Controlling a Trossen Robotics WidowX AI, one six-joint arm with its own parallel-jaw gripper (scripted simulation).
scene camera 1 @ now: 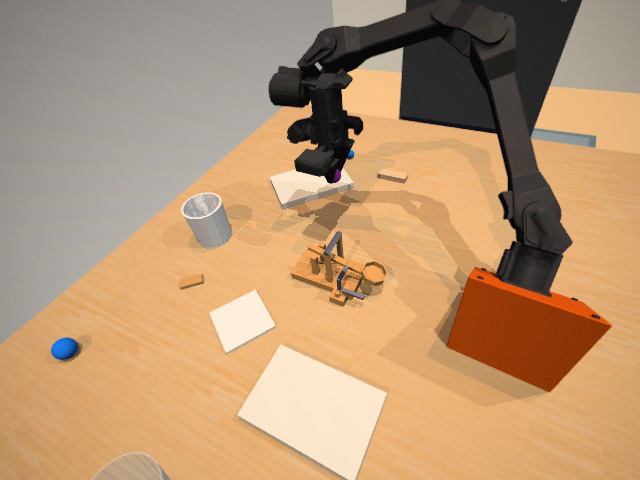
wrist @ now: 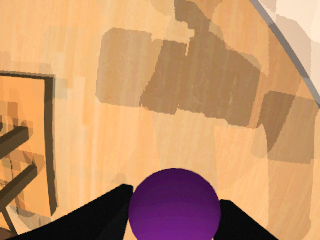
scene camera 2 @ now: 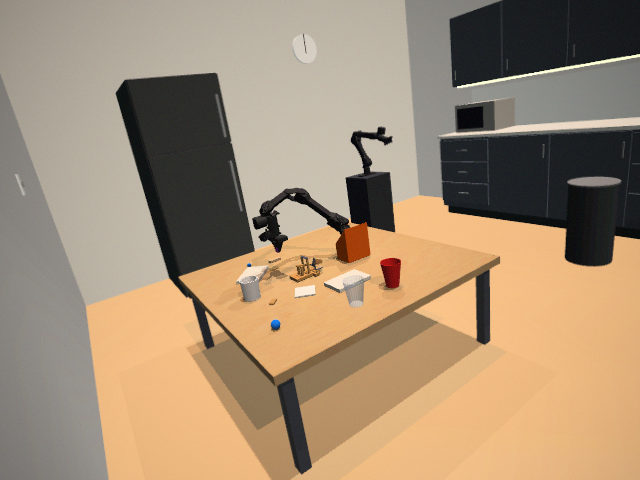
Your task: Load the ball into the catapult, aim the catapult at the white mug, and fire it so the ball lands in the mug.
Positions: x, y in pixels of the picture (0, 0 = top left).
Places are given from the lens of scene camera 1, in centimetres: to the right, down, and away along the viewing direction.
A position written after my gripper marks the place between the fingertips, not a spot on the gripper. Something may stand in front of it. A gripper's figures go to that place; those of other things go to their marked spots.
my gripper [scene camera 1: 334, 178]: 3, -13, 77
white mug [scene camera 1: 205, 213]: -28, -6, 87
